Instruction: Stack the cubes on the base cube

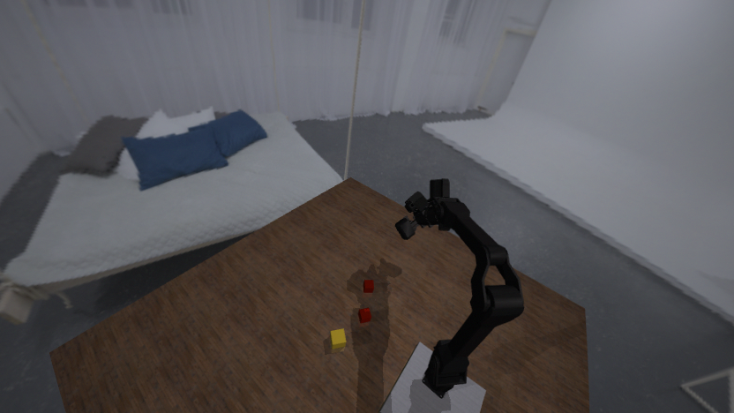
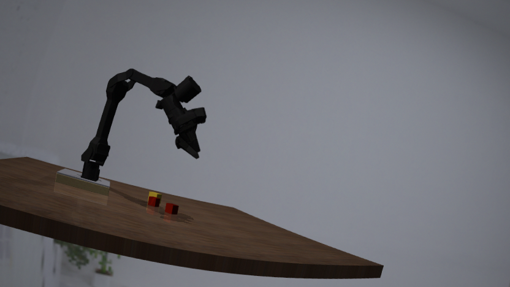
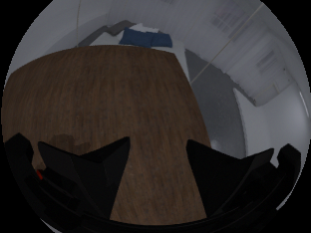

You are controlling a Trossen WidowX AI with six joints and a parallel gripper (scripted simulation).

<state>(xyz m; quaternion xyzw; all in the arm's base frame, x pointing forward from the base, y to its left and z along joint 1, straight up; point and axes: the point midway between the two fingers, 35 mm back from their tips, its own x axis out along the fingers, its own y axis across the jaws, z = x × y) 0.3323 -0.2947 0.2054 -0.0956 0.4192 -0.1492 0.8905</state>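
Now: gripper tip 70 mm past the yellow cube, 410 mm to the right of it and 200 mm above it.
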